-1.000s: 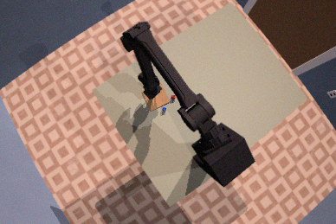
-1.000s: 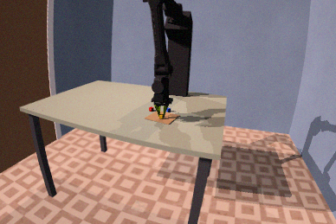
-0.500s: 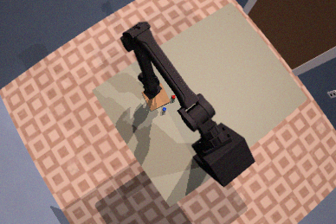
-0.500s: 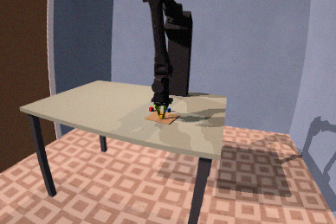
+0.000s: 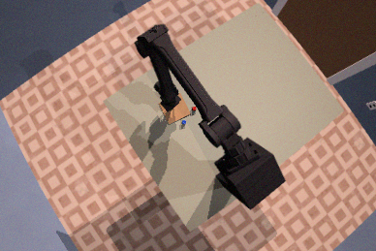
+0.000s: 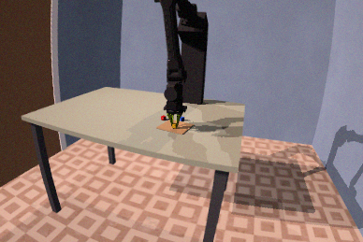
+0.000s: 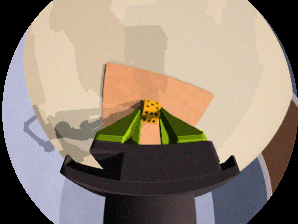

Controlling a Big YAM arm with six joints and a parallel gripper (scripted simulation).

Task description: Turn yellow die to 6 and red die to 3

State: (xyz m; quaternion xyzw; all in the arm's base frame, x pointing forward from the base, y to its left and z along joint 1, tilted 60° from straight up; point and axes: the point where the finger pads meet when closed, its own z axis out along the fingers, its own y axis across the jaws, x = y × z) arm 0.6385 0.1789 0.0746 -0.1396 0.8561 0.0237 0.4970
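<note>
Now: hand right at the yellow die. From my hand the other things lie so: red die: 5 cm behind, 12 cm to the right, 1 cm below; blue die: 12 cm behind, 5 cm to the right, 1 cm below; orange mat: 2 cm behind, 1 cm to the right, 2 cm below.
</note>
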